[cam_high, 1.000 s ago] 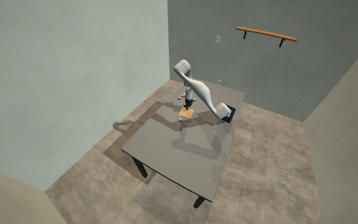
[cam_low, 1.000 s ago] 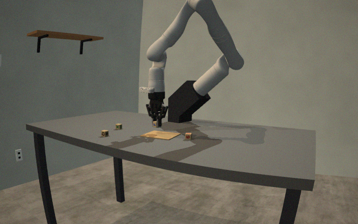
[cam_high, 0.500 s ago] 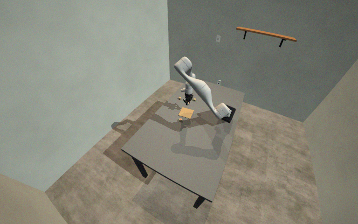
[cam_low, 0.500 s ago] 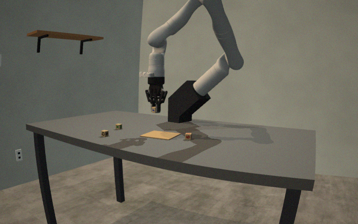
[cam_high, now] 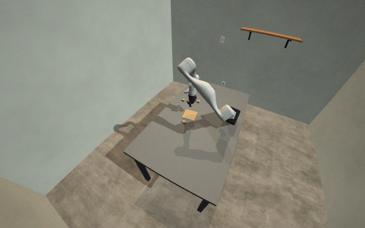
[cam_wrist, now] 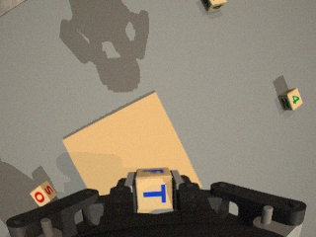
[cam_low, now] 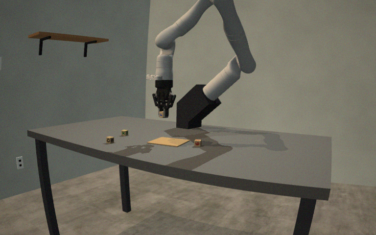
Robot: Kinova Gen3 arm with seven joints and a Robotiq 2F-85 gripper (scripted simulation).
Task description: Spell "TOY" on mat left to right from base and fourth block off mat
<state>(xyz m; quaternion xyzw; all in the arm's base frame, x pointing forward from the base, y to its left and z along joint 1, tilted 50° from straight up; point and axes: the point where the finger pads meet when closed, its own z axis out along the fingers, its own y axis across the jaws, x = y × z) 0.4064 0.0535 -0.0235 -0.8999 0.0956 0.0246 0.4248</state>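
My hand is 30 mm to the right of the tan mat and 120 mm above it. Round my hand: block (20 mm behind, 160 mm to the left, 110 mm below).
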